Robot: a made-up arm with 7 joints.
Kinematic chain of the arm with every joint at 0, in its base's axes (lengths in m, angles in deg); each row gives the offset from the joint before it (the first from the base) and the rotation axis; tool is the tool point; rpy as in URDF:
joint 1: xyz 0.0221 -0.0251 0.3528 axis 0 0.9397 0.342
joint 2: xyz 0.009 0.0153 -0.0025 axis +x
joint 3: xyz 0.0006 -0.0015 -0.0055 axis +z
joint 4: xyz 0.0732 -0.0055 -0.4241 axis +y
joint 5: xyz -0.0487 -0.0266 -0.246 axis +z
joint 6: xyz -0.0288 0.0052 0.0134 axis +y
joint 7: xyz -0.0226 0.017 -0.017 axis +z
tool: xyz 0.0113 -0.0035 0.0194 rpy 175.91 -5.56 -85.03
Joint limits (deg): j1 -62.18..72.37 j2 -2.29..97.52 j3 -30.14..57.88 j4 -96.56..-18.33 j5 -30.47..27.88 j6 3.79..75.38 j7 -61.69..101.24
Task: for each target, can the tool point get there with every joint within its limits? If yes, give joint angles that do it. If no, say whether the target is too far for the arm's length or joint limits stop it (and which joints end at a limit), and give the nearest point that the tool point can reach.
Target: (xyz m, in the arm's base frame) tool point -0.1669 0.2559 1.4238
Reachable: no: too far | nearest point 0.0390 0.4054 0.7771 | short by 0.695 m
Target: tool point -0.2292 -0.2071 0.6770
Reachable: no: joint limits stop it (at a limit: joint 1, joint 2, joint 3, joint 4, joint 5, joint 6) | nearest point -0.0284 0.3938 0.7252 | short by 0.635 m
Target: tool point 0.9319 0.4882 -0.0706
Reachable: no: too far | nearest point 0.5881 0.2982 0.0908 | short by 0.425 m
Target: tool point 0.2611 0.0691 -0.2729
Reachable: yes | joints -13.48 12.33 -21.77 -25.24 -2.94 52.09 -30.62
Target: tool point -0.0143 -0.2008 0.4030
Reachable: no: joint limits stop it (at a limit: joint 1, joint 2, joint 3, joint 4, joint 5, joint 6) | nearest point 0.4874 -0.3168 0.3085 | short by 0.524 m
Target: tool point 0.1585 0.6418 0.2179
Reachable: yes | joints -1.70 83.53 -20.73 -35.90 15.22 38.03 44.61
